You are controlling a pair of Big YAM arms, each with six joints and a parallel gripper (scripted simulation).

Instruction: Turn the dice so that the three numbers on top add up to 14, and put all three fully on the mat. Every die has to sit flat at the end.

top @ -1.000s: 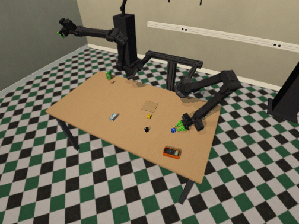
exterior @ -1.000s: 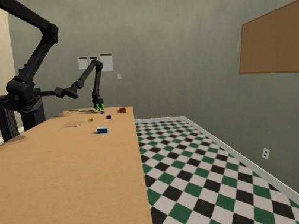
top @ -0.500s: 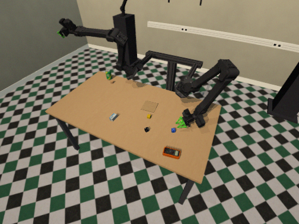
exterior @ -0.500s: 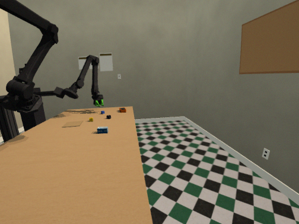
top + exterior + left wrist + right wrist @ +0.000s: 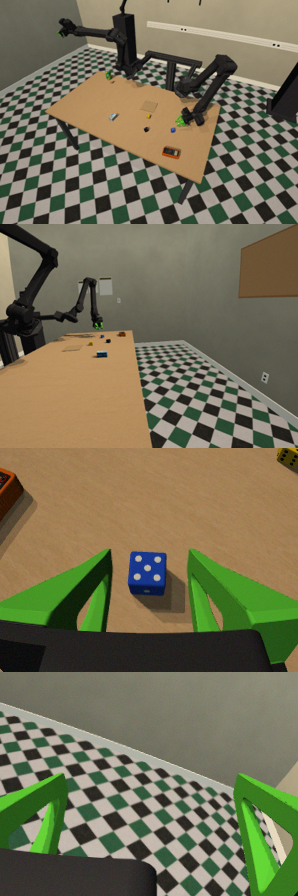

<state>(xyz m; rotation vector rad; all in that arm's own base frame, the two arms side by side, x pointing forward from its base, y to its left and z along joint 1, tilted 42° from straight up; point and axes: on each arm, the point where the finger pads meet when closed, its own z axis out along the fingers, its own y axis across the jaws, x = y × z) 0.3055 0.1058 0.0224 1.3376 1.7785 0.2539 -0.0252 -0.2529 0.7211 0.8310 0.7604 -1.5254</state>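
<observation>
My left hand is 8 cm above the blue die, 2 cm to the left of it and 2 cm short of it. Also, from my left hand: black die 22 cm to the right, 13 cm ahead, 8 cm below; then tan mat 36 cm to the right, 16 cm behind, 9 cm below; then yellow die 29 cm to the right, 8 cm below, 2 cm behind.
</observation>
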